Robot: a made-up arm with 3 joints. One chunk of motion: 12 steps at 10 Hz.
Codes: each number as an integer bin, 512 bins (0 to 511) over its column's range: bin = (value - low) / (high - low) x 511, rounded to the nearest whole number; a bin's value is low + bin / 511 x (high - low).
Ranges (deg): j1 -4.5..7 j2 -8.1..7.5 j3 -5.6..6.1
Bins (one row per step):
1: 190 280 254
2: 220 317 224
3: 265 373 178
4: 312 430 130
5: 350 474 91
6: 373 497 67
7: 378 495 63
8: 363 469 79
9: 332 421 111
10: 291 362 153
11: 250 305 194
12: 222 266 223
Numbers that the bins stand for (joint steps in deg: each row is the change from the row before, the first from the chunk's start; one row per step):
1: -0.224 0.448 0.216
2: 0.451 1.577 -0.471
3: 1.464 3.287 -1.524
4: 2.522 5.027 -2.623
5: 3.377 6.370 -3.516
6: 3.894 7.073 -4.066
7: 4.007 7.012 -4.158
8: 3.669 6.218 -3.791
9: 2.972 4.752 -3.059
10: 2.049 2.951 -2.097
11: 1.126 1.211 -1.158
12: 0.496 0.021 -0.494

